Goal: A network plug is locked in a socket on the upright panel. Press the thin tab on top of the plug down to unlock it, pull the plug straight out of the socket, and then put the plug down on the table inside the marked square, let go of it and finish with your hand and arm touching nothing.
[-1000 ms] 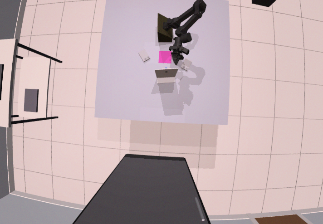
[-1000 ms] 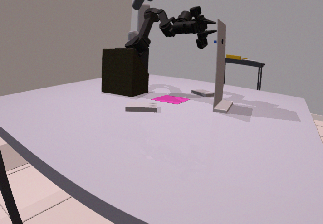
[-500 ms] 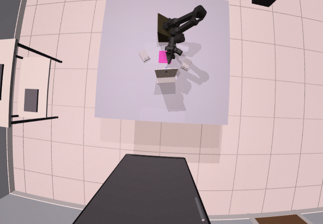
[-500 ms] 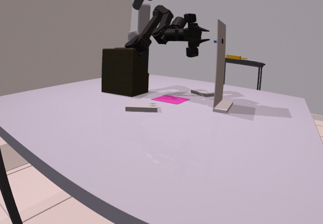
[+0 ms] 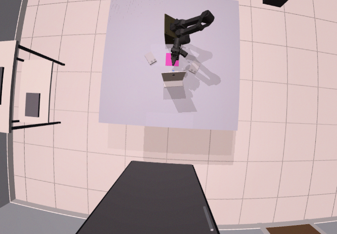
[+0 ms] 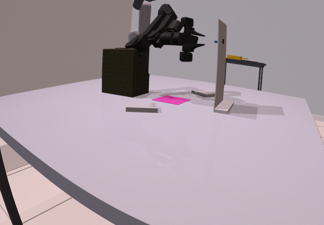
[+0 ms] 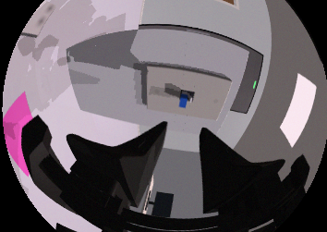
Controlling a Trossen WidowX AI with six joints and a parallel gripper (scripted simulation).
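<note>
The magenta marked square is 130 mm behind my gripper tip, 20 mm to the right of it and 250 mm below it. From my gripper tip the other things lie so: upright white panel 80 mm ahead, 10 mm to the left, 100 mm below.
</note>
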